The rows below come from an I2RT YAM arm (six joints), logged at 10 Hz.
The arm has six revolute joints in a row. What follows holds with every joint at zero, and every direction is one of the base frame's.
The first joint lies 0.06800 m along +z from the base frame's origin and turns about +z.
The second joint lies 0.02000 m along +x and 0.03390 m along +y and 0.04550 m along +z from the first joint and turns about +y.
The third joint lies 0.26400 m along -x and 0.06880 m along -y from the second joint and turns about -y.
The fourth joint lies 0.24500 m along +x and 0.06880 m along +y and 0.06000 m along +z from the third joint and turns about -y.
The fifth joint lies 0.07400 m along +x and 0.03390 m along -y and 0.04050 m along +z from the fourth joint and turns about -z.
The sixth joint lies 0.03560 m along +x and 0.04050 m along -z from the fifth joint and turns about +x.
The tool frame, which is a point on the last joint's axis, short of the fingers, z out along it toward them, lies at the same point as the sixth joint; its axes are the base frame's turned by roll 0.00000, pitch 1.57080 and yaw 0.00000 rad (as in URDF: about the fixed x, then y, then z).
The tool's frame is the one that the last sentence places.
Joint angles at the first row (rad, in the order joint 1, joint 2, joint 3, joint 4, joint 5, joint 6):
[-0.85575 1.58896 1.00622 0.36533 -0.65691 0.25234]
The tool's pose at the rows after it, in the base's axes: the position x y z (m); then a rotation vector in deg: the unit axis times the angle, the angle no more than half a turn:
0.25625, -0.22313, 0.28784, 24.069, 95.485, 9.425
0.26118, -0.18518, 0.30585, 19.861, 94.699, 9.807
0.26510, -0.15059, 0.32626, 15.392, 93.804, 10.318
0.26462, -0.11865, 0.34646, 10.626, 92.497, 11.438
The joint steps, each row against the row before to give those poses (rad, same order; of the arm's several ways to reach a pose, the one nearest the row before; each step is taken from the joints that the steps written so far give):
[0.07716 -0.10985 -0.04896 -0.02404 0.02215 -0.00230]
[0.10080 -0.09846 -0.02702 -0.02866 0.05409 -0.00523]
[0.10220 -0.07875 0.00656 -0.04627 0.05137 -0.01366]
[0.09582 -0.06972 0.01553 -0.04392 0.03501 -0.01445]

